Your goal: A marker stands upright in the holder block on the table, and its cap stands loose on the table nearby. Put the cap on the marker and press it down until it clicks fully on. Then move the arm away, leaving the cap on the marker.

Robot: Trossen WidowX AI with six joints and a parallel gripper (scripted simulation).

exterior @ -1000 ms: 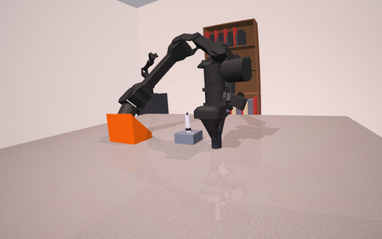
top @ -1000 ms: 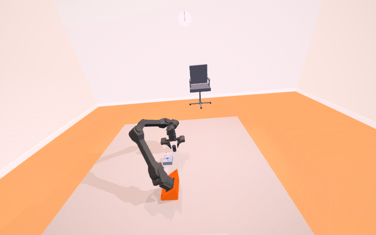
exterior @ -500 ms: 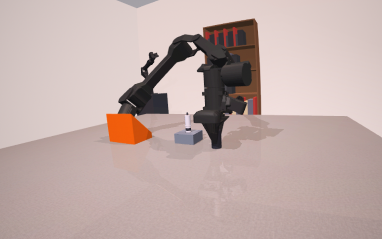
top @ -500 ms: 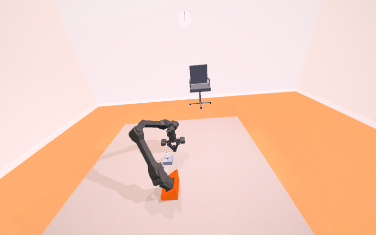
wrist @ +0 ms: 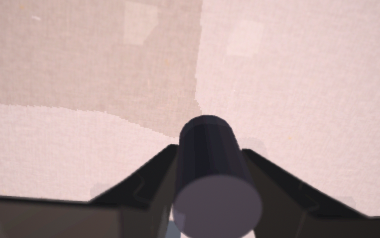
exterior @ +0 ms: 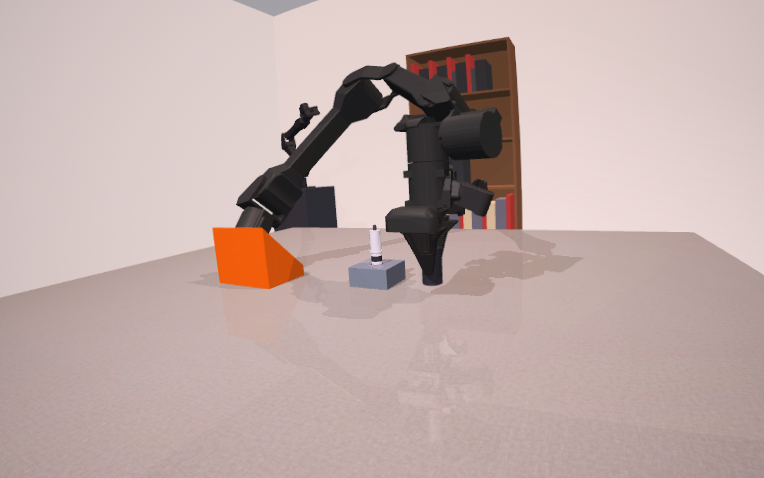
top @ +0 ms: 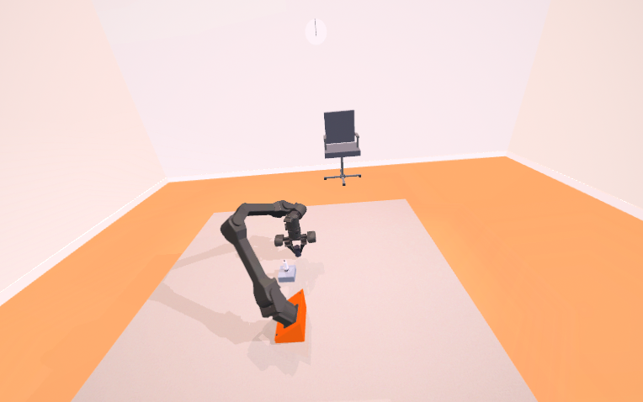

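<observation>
Now: the grey holder block 11 cm behind my gripper tip, 3 cm to the left of it and 2 cm below it. From my gripper tip the other things lie so: dark cylindrical cap (1 cm above).
</observation>
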